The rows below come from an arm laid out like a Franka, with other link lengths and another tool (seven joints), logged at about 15 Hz.
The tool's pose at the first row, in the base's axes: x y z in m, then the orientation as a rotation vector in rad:
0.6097 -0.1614 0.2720 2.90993 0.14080 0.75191
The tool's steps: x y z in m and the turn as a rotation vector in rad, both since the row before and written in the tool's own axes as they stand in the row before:
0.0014 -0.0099 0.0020 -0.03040 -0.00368 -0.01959
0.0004 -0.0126 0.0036 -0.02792 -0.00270 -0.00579
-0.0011 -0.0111 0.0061 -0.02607 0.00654 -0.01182
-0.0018 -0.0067 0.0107 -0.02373 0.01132 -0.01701
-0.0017 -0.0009 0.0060 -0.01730 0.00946 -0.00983
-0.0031 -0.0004 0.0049 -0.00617 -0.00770 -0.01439
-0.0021 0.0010 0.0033 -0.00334 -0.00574 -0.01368
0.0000 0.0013 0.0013 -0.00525 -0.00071 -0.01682
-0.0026 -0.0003 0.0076 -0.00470 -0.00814 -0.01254
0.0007 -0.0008 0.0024 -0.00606 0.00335 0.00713
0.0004 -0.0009 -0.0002 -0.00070 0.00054 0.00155
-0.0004 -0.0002 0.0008 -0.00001 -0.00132 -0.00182
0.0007 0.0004 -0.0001 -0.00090 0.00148 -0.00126
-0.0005 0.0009 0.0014 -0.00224 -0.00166 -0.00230
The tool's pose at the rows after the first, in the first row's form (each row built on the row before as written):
0.6113 -0.1517 0.2694 2.87684 0.15588 0.73902
0.6127 -0.1398 0.2641 2.84970 0.15226 0.73039
0.6141 -0.1301 0.2560 2.81962 0.15923 0.73399
0.6175 -0.1259 0.2444 2.78869 0.17501 0.74331
0.6190 -0.1266 0.2383 2.76644 0.18303 0.75222
0.6188 -0.1279 0.2326 2.75884 0.19854 0.73720
0.6187 -0.1300 0.2292 2.75337 0.21459 0.72540
0.6194 -0.1315 0.2285 2.74348 0.23507 0.71962
0.6209 -0.1336 0.2209 2.73752 0.24827 0.70470
0.6226 -0.1333 0.2189 2.73303 0.23685 0.71084
0.6228 -0.1323 0.2189 2.73269 0.23459 0.71195
0.6228 -0.1324 0.2180 2.73251 0.23675 0.70963
0.6234 -0.1326 0.2185 2.73084 0.23841 0.71127
0.6237 -0.1339 0.2174 2.72850 0.24020 0.70820

